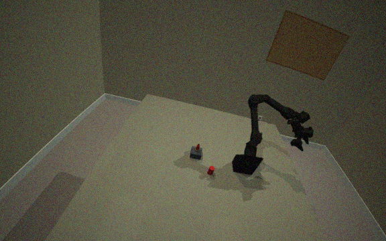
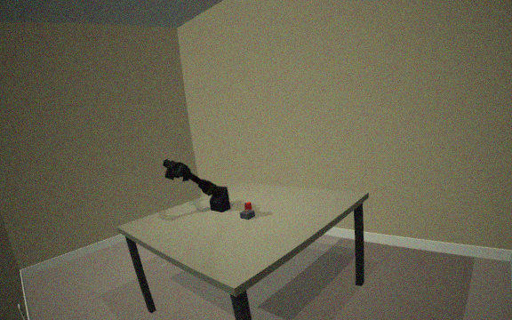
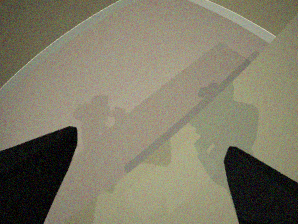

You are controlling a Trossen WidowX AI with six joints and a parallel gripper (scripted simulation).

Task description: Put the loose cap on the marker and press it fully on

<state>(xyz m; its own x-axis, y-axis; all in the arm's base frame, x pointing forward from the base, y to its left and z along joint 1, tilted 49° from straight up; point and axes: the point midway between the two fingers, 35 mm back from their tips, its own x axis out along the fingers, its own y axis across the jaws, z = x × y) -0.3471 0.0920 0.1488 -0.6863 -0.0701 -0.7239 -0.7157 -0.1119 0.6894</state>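
Now: gripper tip 61 cm short of the red cap, 19 cm above it and 9 cm to the right of it. Round my gripper tip: holder block (69 cm ahead, 20 cm below, 4 cm to the right); red marker (69 cm ahead, 14 cm below, 4 cm to the right).
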